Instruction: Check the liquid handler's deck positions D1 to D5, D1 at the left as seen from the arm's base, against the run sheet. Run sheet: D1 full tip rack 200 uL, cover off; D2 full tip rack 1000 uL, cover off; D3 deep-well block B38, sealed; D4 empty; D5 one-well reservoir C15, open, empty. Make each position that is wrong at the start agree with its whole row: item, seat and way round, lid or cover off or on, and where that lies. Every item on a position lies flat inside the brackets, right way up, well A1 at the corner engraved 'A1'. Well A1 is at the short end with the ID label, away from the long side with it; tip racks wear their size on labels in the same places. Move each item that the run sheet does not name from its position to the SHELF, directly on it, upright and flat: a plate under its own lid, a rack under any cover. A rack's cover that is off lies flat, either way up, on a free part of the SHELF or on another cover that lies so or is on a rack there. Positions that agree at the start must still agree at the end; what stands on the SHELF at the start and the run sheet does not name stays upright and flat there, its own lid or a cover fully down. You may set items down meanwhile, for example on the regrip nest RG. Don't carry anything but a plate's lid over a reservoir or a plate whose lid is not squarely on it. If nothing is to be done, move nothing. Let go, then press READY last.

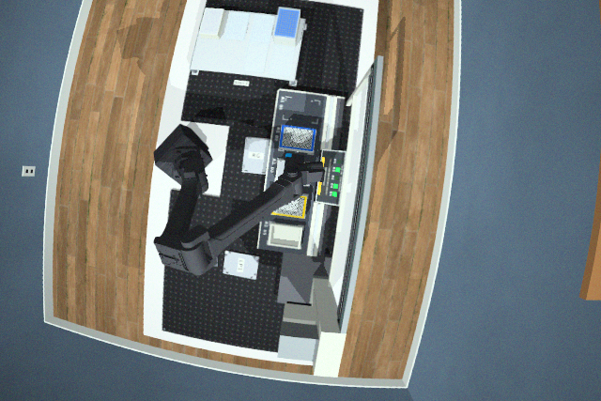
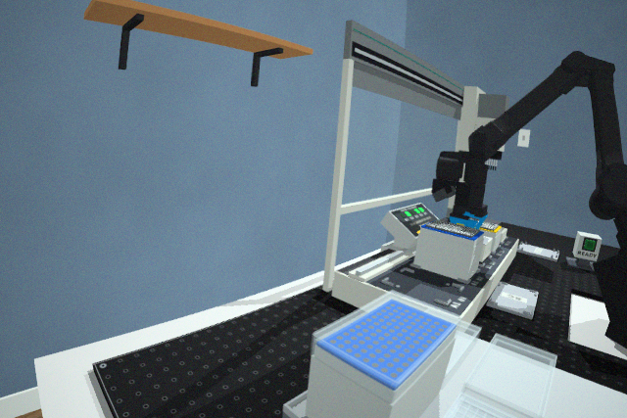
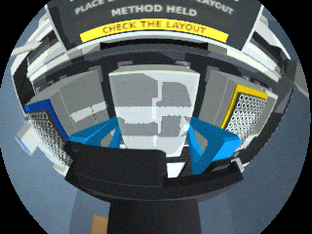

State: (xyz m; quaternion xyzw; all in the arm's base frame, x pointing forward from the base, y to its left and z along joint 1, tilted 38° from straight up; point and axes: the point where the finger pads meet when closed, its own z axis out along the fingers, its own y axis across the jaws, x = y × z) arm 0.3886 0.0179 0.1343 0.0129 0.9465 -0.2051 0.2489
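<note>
Right now the white deep-well block is 10 mm below my hand. From my hand the other things lie so: regrip nest: 150 mm behind, 70 mm to the left, 90 mm below; then blue-rimmed tip rack: 10 mm ahead, 120 mm to the left, 30 mm above; then yellow-rimmed tip rack: 30 mm behind, 130 mm to the right.
</note>
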